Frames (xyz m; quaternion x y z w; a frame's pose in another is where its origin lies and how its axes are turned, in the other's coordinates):
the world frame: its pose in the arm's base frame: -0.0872 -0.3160 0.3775 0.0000 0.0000 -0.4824 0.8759
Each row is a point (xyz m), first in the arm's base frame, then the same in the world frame.
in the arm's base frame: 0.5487 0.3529 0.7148
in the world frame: -0.2254 0.8950 0.3373
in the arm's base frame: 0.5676 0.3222 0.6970
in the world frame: -0.1894 0.8945 0.3195
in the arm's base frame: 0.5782 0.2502 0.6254
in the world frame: -0.1228 0.8650 0.2479
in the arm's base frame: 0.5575 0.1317 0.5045
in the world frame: -0.0338 0.7842 0.1270
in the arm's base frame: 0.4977 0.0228 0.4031
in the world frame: 0.0263 0.6754 0.0256
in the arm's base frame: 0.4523 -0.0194 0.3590
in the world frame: 0.0377 0.6145 -0.0185
